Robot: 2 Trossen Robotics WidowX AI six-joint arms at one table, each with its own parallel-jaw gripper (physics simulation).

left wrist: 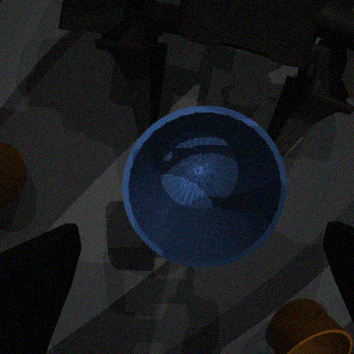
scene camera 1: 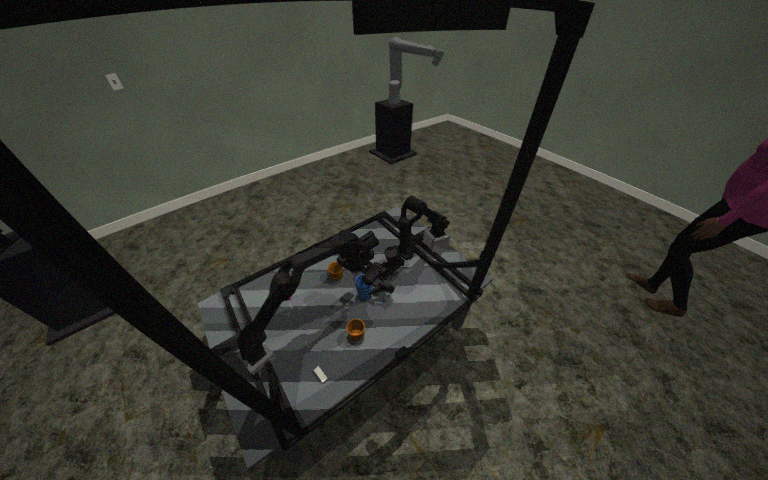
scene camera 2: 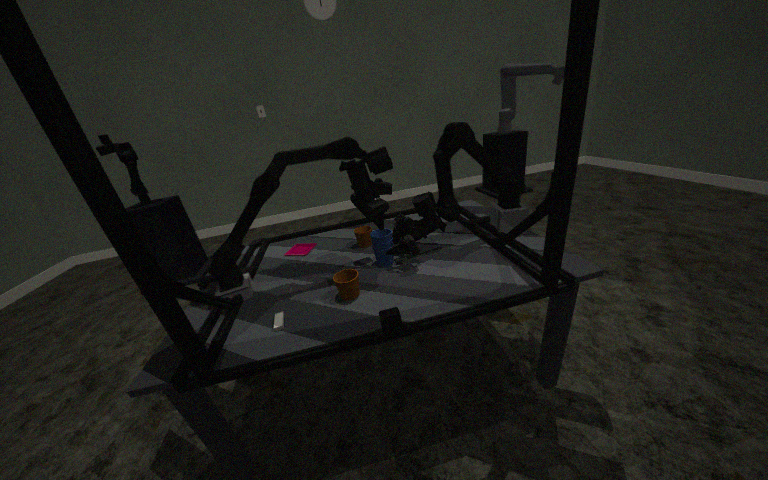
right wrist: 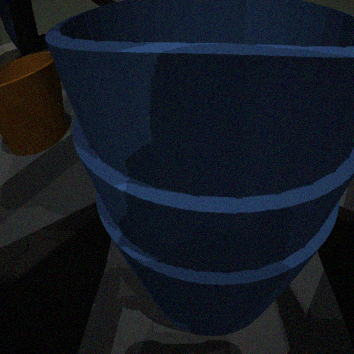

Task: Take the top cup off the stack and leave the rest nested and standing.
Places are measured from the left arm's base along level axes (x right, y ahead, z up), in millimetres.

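Pixels of known places: left gripper, fingertip midpoint: (left wrist: 205,237) (scene camera 1: 361,277) (scene camera 2: 376,225); right gripper, fingertip midpoint: (left wrist: 200,167) (scene camera 1: 364,289) (scene camera 2: 384,249) (right wrist: 215,214); left arm's base at its link origin: (scene camera 1: 255,354) (scene camera 2: 232,284); right arm's base at its link origin: (scene camera 1: 437,232) (scene camera 2: 509,205).
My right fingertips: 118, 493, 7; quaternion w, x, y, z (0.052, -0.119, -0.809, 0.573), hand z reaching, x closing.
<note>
Ahead of a thing's pixels: the offset from my right fingertips to its top centre, as dx, dy, dz. "spot": to the spot under its first point.
A stack of three nested blue cups {+3, -1, +64} (scene camera 1: 362,286) {+3, -1, +40} (scene camera 2: 381,249) (left wrist: 204,186) (right wrist: 211,140) stands upright near the middle of the table. My right gripper (scene camera 1: 378,282) (scene camera 2: 402,244) (right wrist: 215,214) reaches in low from the side and is shut on the lower part of the stack. My left gripper (scene camera 1: 359,267) (scene camera 2: 378,218) (left wrist: 205,237) hangs directly above the stack, pointing down. It is open, with one finger on either side of the top rim, and holds nothing. The top cup sits nested in the others.
Two orange cups stand apart from the stack, one behind it {-179, -7, +17} (scene camera 1: 335,270) (scene camera 2: 363,235) (right wrist: 28,102) and one in front {spot: +88, -157, -47} (scene camera 1: 355,330) (scene camera 2: 347,284) (left wrist: 309,330). A pink card {-317, -250, -42} (scene camera 2: 300,250) lies at the back left. A small white block {+115, -371, -38} (scene camera 1: 320,373) (scene camera 2: 278,320) lies near the front edge.
</note>
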